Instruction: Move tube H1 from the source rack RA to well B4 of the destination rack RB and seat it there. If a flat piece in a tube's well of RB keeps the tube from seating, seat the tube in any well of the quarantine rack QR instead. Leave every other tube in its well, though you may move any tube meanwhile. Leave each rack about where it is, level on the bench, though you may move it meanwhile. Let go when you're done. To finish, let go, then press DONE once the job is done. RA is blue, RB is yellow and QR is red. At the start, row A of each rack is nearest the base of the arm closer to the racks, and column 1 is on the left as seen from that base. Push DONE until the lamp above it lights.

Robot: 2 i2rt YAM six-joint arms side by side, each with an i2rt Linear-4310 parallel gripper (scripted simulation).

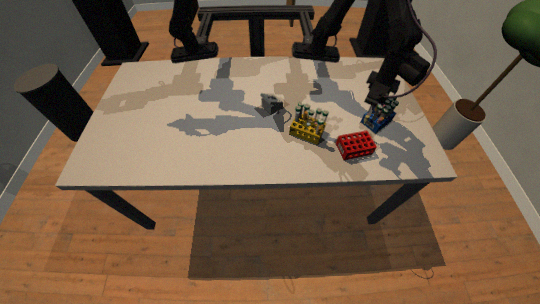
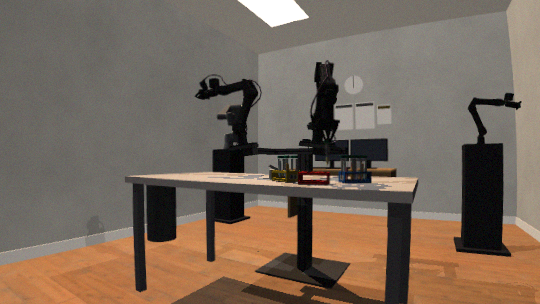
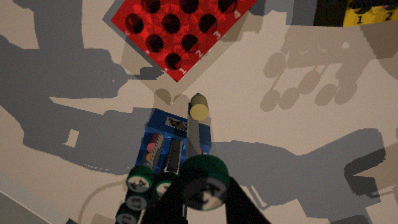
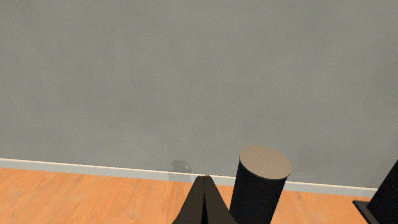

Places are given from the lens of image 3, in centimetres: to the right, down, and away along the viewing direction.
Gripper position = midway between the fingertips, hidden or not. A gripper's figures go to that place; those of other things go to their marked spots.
left gripper (image 3: 204, 186): 0, 4, 9
blue rack RA (image 3: 172, 127): -4, 2, 25
